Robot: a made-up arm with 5 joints.
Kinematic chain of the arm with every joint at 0, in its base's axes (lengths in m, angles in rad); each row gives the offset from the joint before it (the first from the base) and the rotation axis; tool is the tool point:
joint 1: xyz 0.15 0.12 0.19 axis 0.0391 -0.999 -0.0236
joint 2: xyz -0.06 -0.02 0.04 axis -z
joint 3: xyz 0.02 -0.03 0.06 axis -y
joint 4: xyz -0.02 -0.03 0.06 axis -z
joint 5: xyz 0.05 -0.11 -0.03 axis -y
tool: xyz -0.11 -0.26 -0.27
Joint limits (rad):
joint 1: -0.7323..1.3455
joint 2: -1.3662..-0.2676
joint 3: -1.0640..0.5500
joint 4: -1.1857..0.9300
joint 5: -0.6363..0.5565
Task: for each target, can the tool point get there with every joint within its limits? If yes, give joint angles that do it. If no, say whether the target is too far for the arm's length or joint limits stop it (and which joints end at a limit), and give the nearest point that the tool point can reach.
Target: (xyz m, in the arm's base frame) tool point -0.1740 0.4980 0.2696
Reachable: no: joint limits stop it (at a limit: joint 1, joint 2, joint 3, joint 4, joint 5) | nearest point 0.1110 0.5208 0.3634 | short by 0.301 m
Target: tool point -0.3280 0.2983 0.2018
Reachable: no: joint limits stop it (at a limit: joint 2, joint 3, joint 4, joint 5) | nearest point -0.3770 -0.0946 0.1936 | short by 0.396 m
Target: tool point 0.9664 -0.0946 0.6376
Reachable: no: too far | nearest point 0.5296 0.0032 0.3973 | short by 0.508 m
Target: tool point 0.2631 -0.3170 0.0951
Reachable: yes | joints 0.2658 -0.5405 -0.4072 -0.1632 0.0211
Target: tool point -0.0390 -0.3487 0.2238
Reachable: yes | joints -0.0175 -0.6444 -0.4081 0.6938 -0.1523
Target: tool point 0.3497 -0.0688 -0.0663
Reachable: yes | joints 0.3283 -0.3774 -0.7028 -0.9759 0.4064
